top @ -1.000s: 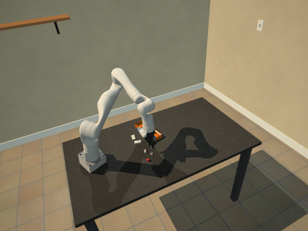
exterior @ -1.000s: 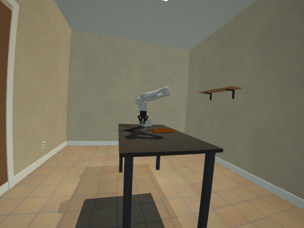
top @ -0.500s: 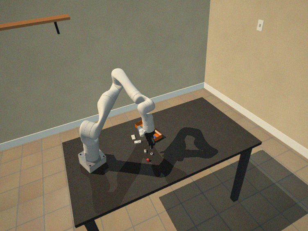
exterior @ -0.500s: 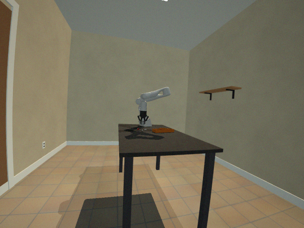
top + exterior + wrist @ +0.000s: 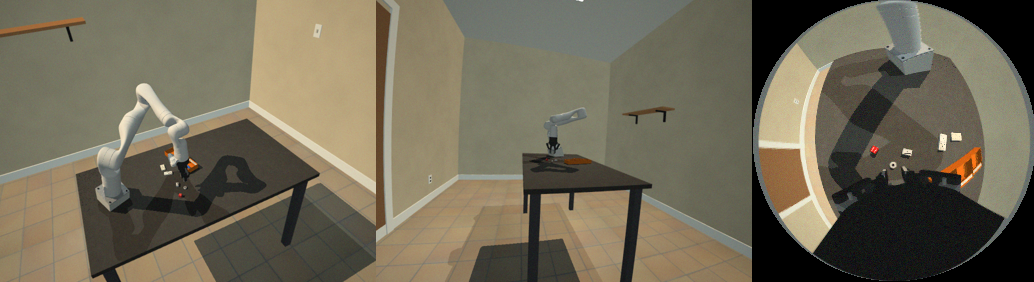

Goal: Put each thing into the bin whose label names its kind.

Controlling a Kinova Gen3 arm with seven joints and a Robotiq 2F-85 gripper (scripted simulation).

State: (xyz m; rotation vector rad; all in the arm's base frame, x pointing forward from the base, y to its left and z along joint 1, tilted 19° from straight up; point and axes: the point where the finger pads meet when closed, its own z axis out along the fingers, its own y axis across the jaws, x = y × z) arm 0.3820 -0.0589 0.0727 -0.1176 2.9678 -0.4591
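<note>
Now: hand 9 cm above the grey nut. The rest, counted from my hand: blue cylinder (8 cm ahead, 16 cm to the left, 8 cm below); then red die (5 cm behind, 5 cm to the right, 8 cm below).
</note>
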